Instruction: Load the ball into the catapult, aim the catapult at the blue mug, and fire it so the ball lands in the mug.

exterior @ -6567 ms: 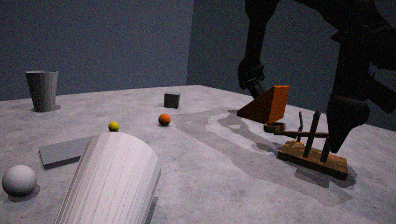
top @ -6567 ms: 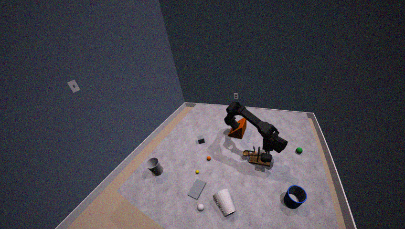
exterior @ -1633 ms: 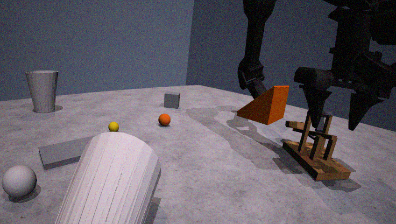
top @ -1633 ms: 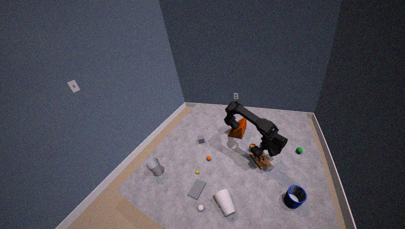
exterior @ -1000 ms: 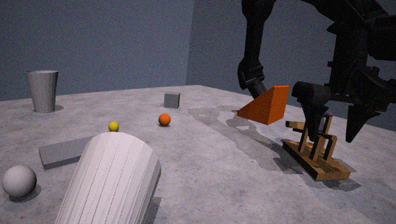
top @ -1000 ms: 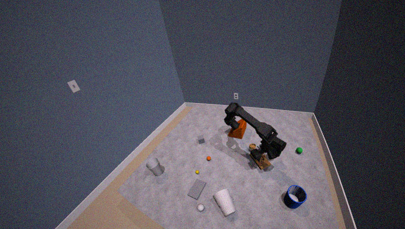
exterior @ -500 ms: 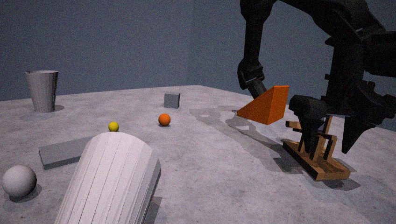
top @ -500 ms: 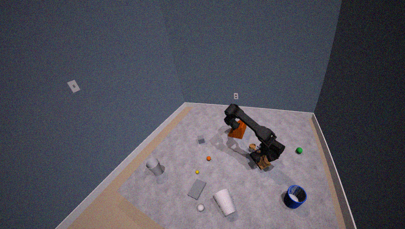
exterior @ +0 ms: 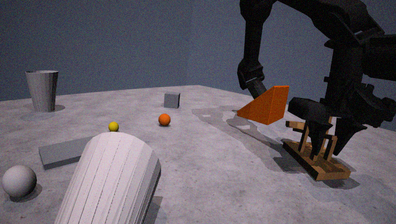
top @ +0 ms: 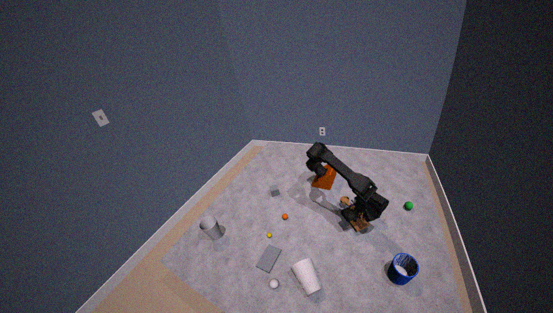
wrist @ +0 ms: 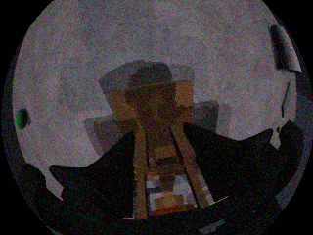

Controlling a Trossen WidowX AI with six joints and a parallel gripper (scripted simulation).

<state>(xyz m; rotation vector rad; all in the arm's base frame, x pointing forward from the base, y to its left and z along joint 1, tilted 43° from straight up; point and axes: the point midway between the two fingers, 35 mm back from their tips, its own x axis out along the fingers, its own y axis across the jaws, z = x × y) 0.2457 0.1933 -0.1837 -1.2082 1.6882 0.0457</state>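
Now: the orange ball 37 cm to the right of my gripper tip, 10 cm ahead of it and 2 cm below it. Also, from my gripper tip: green ball: 24 cm to the left, 17 cm behind, 1 cm below; blue mug: 20 cm to the left, 20 cm ahead; wooden catapult: 6 cm behind, 5 cm to the right, 2 cm above.
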